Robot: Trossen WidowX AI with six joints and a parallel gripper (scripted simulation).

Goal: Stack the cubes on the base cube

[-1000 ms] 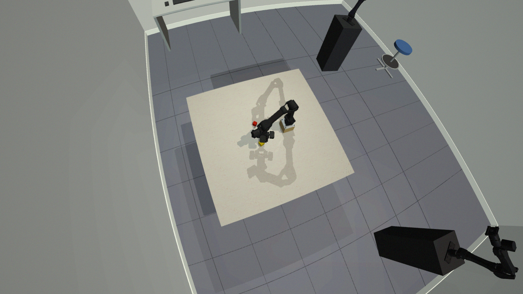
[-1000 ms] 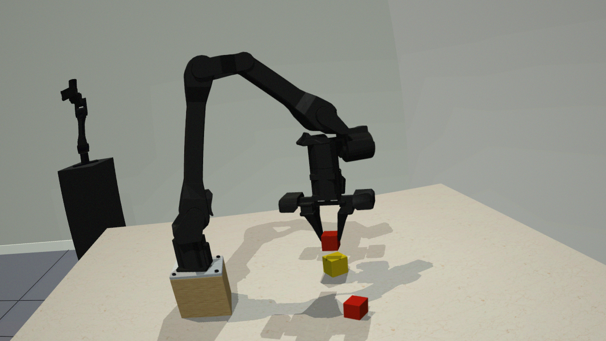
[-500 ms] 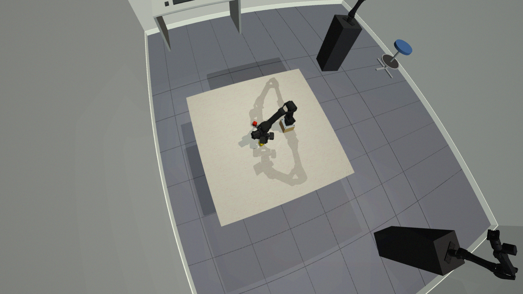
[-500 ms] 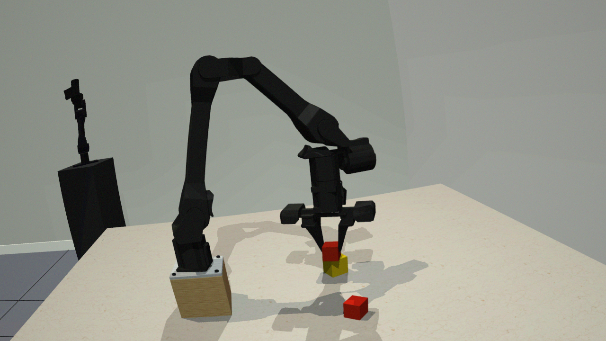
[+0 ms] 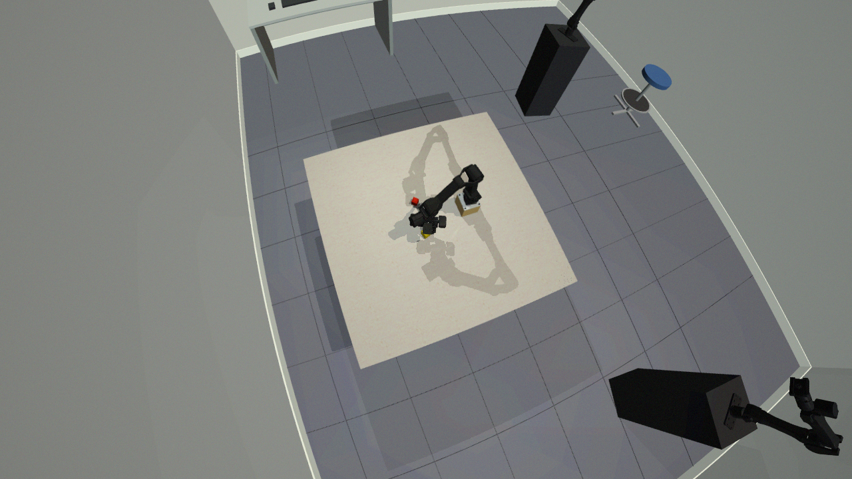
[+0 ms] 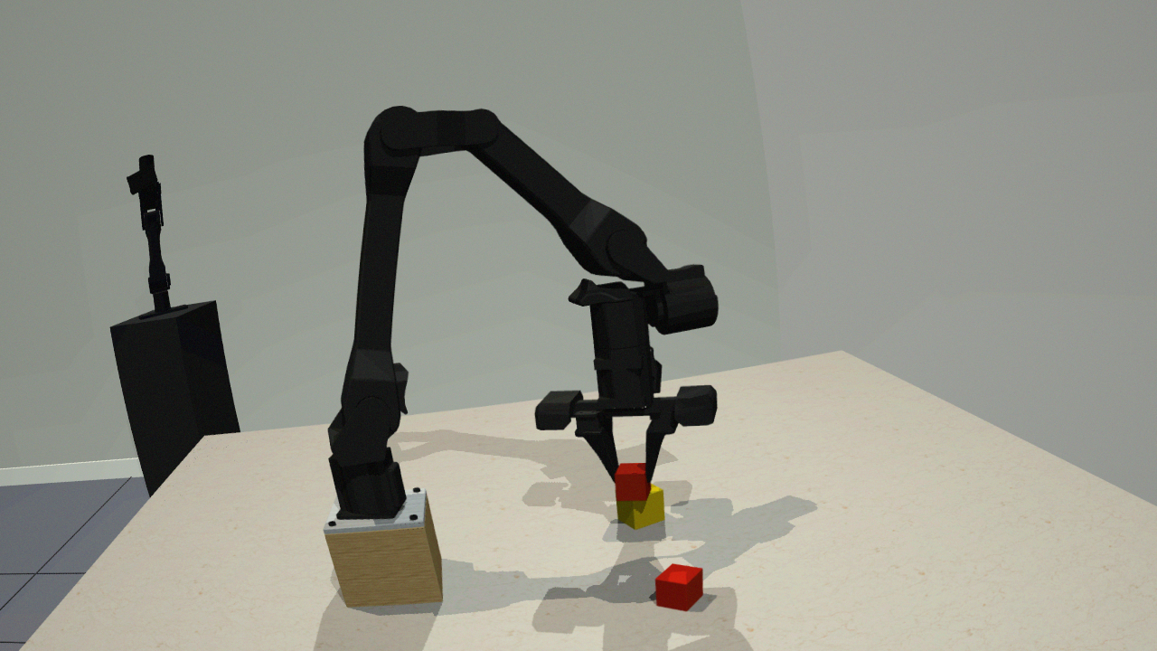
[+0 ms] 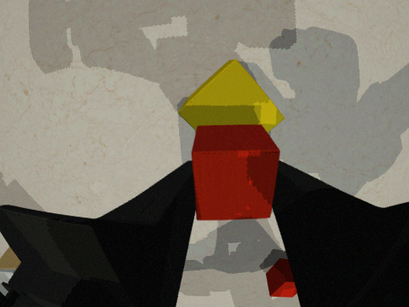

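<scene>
Right now my gripper tip is 1 cm short of the yellow cube, 2 cm to the right of it and 4 cm above it.
</scene>
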